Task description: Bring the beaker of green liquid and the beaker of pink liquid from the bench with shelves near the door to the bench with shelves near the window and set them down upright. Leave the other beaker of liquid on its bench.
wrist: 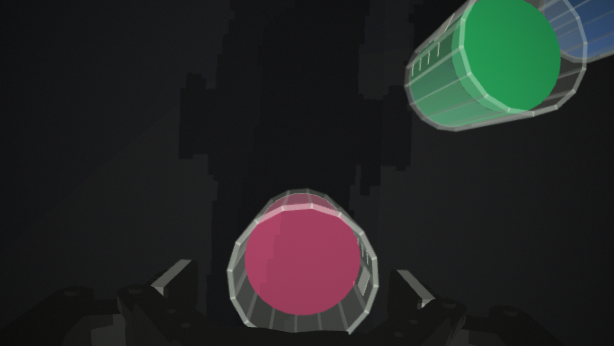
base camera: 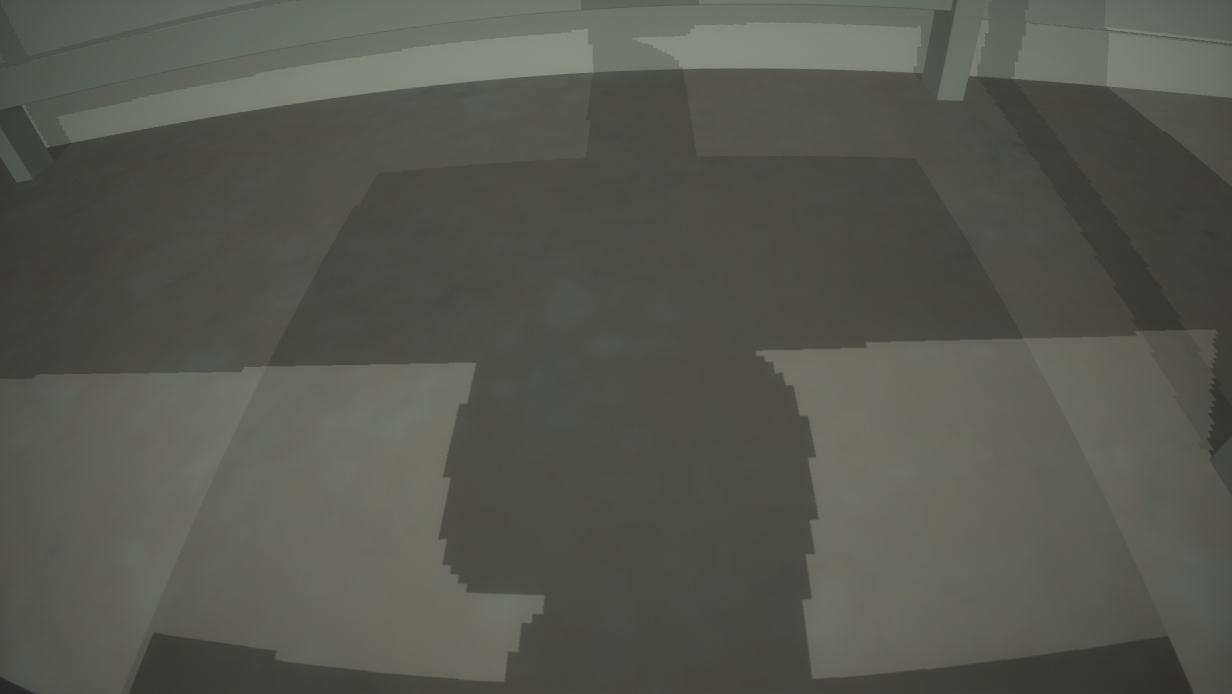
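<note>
The beaker of pink liquid point(wrist: 302, 260) stands upright at the lower middle of the wrist view, seen from above. My gripper point(wrist: 293, 287) is open, with one finger to the left and one to the right of this beaker and a gap on each side. The lower edge of the beaker's rim meets the dark gripper body at the bottom of the view. The beaker of green liquid point(wrist: 505, 60) stands upright at the upper right. The other beaker, with blue liquid point(wrist: 595, 27), shows in part at the top right corner, behind the green one.
The dark bench top point(wrist: 125, 200) lies under the beakers, with shadows across it. In the base camera view, a bench leg point(base camera: 956, 56) stands at the upper right, another leg point(base camera: 25, 146) at the left edge, and a pale crossbar point(base camera: 431, 21) runs along the top before the wall.
</note>
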